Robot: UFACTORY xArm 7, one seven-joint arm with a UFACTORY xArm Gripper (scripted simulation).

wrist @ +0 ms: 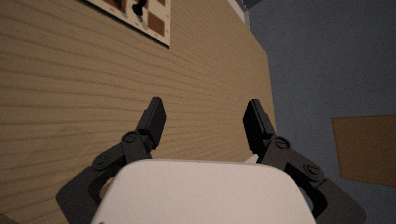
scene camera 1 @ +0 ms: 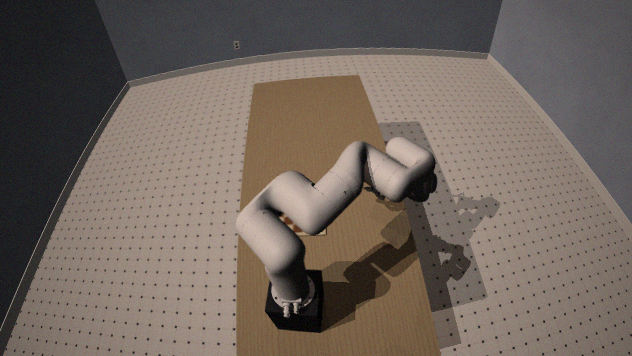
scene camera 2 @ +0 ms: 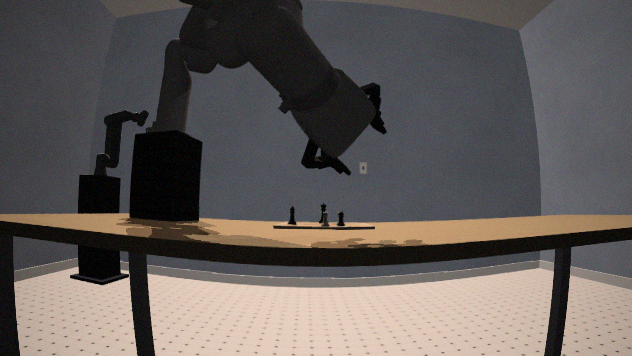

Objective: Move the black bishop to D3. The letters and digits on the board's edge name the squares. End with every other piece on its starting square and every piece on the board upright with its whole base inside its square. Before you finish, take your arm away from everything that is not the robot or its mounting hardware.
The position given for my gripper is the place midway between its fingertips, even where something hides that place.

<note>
I see my gripper (scene camera 2: 362, 149).
My gripper also shows in the wrist view (wrist: 204, 108).
</note>
